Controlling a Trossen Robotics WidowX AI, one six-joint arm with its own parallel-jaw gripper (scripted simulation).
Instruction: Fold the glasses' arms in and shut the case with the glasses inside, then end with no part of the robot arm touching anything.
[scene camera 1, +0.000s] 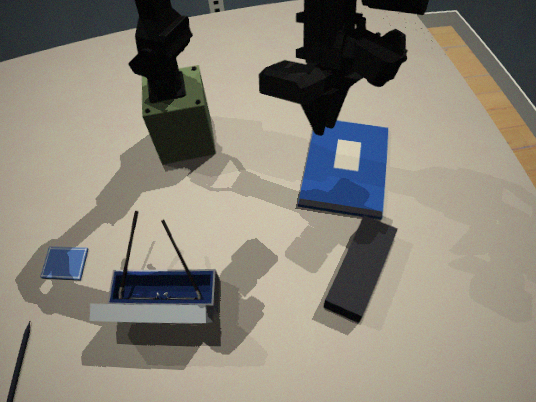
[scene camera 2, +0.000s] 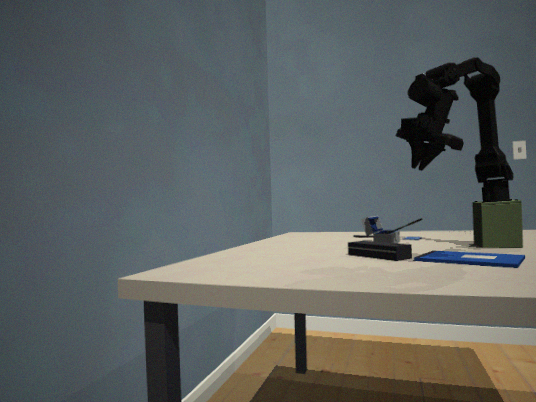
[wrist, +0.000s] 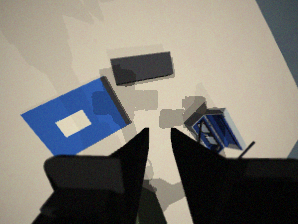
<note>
I see my gripper (scene camera 1: 324, 131), a black box (scene camera 1: 349, 295), a small blue square (scene camera 1: 67, 263), a blue book (scene camera 1: 345, 172) and a glasses case (scene camera 1: 117, 310).
The black box also shows in scene camera 2 (scene camera 2: 380, 250) and in the wrist view (wrist: 133, 68). The blue book shows as well in scene camera 2 (scene camera 2: 468, 258). My gripper shows as well in scene camera 2 (scene camera 2: 416, 169) and in the wrist view (wrist: 159, 131). The wrist view misses the small blue square, which is hidden by my gripper.
</note>
